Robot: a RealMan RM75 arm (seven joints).
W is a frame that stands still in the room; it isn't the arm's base.
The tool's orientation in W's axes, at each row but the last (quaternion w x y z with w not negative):
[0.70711 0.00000 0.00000 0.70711]
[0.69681 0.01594 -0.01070 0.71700]
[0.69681 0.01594 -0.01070 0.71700]
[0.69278 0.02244 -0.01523 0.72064]
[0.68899 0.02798 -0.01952 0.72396]
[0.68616 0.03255 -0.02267 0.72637]
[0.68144 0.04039 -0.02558 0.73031]
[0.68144 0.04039 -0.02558 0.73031]
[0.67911 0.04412 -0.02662 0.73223]
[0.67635 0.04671 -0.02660 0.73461]
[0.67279 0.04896 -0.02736 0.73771]
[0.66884 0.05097 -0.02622 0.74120]
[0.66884 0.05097 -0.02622 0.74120]
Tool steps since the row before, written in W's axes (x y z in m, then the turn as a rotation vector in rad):
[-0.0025 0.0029 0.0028 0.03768 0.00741 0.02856]
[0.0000 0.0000 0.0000 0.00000 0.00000 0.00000]
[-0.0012 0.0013 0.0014 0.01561 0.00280 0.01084]
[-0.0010 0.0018 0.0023 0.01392 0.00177 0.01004]
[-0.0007 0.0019 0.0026 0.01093 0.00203 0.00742]
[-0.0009 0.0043 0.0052 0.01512 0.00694 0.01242]
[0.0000 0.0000 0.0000 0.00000 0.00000 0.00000]
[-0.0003 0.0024 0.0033 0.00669 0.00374 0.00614]
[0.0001 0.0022 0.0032 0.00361 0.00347 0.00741]
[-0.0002 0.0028 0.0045 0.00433 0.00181 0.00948]
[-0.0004 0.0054 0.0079 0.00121 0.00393 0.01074]
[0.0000 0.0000 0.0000 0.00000 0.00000 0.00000]
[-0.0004 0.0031 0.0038 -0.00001 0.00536 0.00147]
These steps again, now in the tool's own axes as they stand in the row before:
[0.0029 0.0025 0.0028 0.00741 -0.03768 0.02856]
[0.0000 0.0000 0.0000 0.00000 0.00000 0.00000]
[0.0014 0.0012 0.0013 0.00276 -0.01561 0.01085]
[0.0020 0.0009 0.0022 0.00176 -0.01389 0.01009]
[0.0021 0.0006 0.0025 0.00199 -0.01094 0.00742]
[0.0047 0.0007 0.0048 0.00703 -0.01535 0.01209]
[0.0000 0.0000 0.0000 0.00000 0.00000 0.00000]
[0.0027 0.0002 0.0031 0.00384 -0.00683 0.00593]
[0.0025 -0.0002 0.0030 0.00392 -0.00371 0.00713]
[0.0033 0.0001 0.0042 0.00244 -0.00424 0.00938]
[0.0062 0.0001 0.0073 0.00495 -0.00130 0.01030]
[0.0000 0.0000 0.0000 0.00000 0.00000 0.00000]
[0.0035 0.0002 0.0034 0.00546 -0.00050 0.00089]

